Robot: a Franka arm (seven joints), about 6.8 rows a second.
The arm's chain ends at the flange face. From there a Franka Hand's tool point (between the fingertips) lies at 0.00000 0.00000 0.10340 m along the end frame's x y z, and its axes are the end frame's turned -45 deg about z.
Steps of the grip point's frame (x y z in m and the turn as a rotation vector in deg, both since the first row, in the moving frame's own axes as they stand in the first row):
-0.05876 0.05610 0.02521 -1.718 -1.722 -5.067
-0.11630 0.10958 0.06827 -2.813 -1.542 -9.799
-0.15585 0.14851 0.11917 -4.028 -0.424 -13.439
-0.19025 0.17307 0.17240 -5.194 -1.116 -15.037
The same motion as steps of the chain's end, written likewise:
-0.00207 0.07684 0.02530 -2.432 -0.003 -5.067
-0.00684 0.15433 0.06843 -3.079 0.899 -9.799
-0.01041 0.21013 0.11943 -3.148 2.548 -13.439
-0.01833 0.24964 0.17284 -4.462 2.884 -15.037

